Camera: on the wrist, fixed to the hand. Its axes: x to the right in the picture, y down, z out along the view.
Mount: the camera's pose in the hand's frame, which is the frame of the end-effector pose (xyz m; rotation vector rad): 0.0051 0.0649 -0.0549 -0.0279 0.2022 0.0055
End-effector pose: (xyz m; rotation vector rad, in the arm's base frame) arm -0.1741 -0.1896 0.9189 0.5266 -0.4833 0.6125
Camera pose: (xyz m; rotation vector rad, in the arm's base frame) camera -0.1977 -0.1099 0.9003 0.4317 -0.3018 0.6558
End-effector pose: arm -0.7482 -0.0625 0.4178 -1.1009 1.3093 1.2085
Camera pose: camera -0.8178 -0.1116 0.4183 -1.2665 1.4521 1.1453
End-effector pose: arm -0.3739 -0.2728 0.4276 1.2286 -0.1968 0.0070
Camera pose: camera -0.3681 -0.2000 0.4714 1.1911 -0.0240 0.1324
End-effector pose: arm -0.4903 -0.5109 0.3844 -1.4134 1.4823 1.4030
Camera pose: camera -0.5418 -0.5744 0.4082 -1.6091 1.5980 1.3201
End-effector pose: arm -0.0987 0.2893 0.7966 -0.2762 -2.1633 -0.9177
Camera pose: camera -0.0418 0.2976 0.8595 -0.1940 -1.9647 -0.9321
